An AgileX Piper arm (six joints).
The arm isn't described. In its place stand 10 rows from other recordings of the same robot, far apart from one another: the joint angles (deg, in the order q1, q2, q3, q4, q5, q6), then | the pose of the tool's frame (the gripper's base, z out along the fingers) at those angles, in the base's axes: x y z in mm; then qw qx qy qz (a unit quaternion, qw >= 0).
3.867 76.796 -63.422 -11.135 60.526 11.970 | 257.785 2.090 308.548 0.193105 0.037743 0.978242 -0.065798
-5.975 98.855 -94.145 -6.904 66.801 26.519 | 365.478 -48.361 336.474 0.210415 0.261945 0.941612 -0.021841
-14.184 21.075 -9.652 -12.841 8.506 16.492 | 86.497 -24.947 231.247 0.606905 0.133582 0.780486 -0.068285
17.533 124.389 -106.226 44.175 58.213 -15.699 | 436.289 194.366 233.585 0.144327 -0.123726 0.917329 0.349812
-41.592 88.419 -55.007 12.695 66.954 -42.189 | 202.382 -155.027 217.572 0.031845 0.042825 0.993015 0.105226
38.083 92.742 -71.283 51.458 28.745 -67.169 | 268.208 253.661 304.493 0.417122 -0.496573 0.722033 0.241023
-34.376 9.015 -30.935 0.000 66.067 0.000 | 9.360 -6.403 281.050 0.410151 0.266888 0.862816 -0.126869
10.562 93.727 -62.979 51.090 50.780 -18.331 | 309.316 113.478 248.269 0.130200 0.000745 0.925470 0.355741
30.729 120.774 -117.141 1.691 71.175 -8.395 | 393.453 236.842 288.452 0.169105 -0.327497 0.928343 0.048249
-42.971 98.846 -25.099 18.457 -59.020 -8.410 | 187.237 -208.181 153.535 0.550847 0.369054 0.675499 -0.322595
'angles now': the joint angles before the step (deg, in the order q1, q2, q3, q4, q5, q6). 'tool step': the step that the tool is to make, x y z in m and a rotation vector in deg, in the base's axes. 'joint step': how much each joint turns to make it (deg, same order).
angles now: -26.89, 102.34, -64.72, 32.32, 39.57, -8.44
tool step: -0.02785, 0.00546, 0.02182, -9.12, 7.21, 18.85
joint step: 0.01, -5.17, 0.00, -13.10, 11.27, -8.87
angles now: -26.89, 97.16, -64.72, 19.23, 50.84, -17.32
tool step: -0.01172, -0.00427, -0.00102, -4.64, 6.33, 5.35
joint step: 0.00, -0.43, 0.00, -8.33, 4.24, -0.58
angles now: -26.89, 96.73, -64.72, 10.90, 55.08, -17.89
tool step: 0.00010, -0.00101, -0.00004, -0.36, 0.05, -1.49
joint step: 0.00, 0.00, 0.00, -0.64, -0.39, 1.76
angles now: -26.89, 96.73, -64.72, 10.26, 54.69, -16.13
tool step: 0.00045, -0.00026, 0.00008, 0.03, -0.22, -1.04
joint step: 0.01, 0.00, 0.00, 0.00, -0.33, 1.02
